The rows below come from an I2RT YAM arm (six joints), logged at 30 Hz.
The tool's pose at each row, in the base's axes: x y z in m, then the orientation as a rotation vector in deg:
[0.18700, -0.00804, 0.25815, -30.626, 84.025, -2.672]
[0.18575, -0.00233, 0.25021, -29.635, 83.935, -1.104]
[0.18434, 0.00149, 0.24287, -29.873, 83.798, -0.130]
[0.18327, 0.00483, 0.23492, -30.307, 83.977, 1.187]
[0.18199, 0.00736, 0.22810, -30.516, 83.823, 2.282]
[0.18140, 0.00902, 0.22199, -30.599, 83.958, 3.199]
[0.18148, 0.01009, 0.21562, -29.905, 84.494, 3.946]
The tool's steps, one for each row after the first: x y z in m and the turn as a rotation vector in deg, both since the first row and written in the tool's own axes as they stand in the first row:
[0.00523, 0.00834, 0.00053, -0.243, -0.532, 1.582]
[0.01054, 0.01484, 0.00032, -0.967, -0.855, 2.035]
[0.01663, 0.02104, 0.00027, -2.073, -0.926, 2.654]
[0.02192, 0.02617, -0.00022, -2.851, -1.285, 3.199]
[0.02695, 0.03006, -0.00032, -3.475, -1.337, 3.763]
[0.03250, 0.03334, 0.00003, -3.520, -1.040, 4.766]

